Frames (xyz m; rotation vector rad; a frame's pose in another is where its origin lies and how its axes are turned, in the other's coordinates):
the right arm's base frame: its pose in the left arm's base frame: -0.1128 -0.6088 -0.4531 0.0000 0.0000 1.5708
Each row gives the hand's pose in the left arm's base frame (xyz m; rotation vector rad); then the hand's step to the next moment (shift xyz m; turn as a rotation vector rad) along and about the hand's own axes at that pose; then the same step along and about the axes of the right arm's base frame.
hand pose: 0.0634 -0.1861 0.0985 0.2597 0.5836 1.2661
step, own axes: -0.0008 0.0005 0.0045 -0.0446 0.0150 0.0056
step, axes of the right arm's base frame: 0.0000 -0.0019 0.0042 -0.0370 0.0173 0.0240
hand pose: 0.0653 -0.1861 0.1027 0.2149 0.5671 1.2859
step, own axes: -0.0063 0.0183 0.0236 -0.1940 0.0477 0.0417
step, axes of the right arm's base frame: 0.0030 0.0044 0.0301 -0.1634 0.0515 0.1110
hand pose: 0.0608 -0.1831 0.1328 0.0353 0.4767 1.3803
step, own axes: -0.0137 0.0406 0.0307 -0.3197 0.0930 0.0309
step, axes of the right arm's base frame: 0.0030 0.0288 0.0441 -0.2757 0.1113 0.1529
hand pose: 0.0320 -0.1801 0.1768 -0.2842 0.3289 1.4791
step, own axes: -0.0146 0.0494 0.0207 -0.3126 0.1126 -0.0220
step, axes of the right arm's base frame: -0.0019 0.0493 0.0254 -0.2880 0.1326 0.1017
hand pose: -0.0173 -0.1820 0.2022 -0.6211 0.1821 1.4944
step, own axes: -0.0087 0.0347 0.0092 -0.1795 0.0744 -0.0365
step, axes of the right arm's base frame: -0.0046 0.0366 0.0024 -0.1775 0.0793 0.0358
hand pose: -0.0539 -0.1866 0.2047 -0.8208 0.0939 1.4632
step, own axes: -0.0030 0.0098 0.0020 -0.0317 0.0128 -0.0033
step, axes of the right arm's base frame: -0.0025 0.0101 -0.0012 -0.0296 0.0150 0.0088
